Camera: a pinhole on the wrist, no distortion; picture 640 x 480 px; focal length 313.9 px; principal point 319.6 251.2 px. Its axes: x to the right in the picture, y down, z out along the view. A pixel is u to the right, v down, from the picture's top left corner.
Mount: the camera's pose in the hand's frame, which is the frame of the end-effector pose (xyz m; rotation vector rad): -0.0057 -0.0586 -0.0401 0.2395 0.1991 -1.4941
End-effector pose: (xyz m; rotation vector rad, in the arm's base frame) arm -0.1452 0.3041 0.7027 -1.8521 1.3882 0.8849
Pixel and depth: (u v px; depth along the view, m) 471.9 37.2 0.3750
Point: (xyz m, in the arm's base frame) 0.1086 0.7319 0.8023
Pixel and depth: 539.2 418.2 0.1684
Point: 0.0677 0.3807 0.5999
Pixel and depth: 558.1 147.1 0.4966
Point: 0.3303 0.7807 0.7037
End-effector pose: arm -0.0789 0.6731 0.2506 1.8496 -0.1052 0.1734
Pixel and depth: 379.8 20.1 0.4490
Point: -0.3414 0.4068 -0.1764
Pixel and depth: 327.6 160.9 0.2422
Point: -0.1222 0.5295 0.0563
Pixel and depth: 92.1 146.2 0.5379
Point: -0.2835 0.0713 0.1993
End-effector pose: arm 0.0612 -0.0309 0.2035 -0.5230 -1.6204 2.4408
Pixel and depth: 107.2 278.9 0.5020
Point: -0.1404 -0.5414 0.2713
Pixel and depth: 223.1 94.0 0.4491
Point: 0.1274 -0.4470 0.4592
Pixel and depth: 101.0 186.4 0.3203
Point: 0.0269 -0.3660 0.2793
